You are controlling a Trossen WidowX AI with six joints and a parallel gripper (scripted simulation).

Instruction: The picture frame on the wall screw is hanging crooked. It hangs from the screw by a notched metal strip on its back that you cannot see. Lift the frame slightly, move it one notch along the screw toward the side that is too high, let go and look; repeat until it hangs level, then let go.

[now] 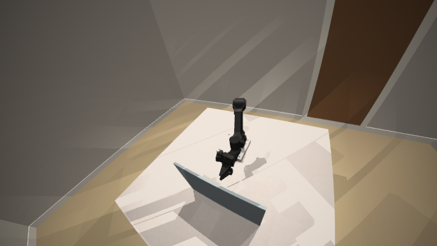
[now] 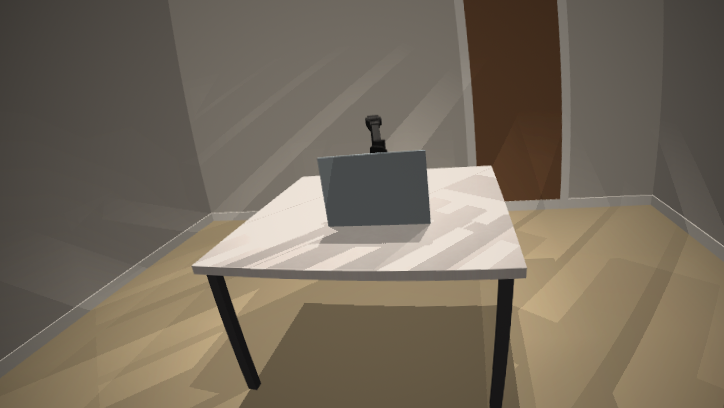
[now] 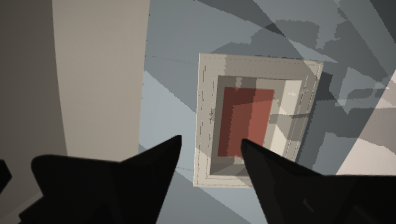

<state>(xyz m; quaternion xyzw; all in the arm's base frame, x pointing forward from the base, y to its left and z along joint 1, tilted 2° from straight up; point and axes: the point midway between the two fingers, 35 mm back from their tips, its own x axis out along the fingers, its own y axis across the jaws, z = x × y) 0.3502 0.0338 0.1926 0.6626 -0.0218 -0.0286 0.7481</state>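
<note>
Now: the picture frame 50 mm ahead of my gripper tip, 10 mm to the right of it and 50 mm below it. From my gripper tip the other things lie so: wall panel: 60 mm ahead, 10 mm to the left, 70 mm below.
</note>
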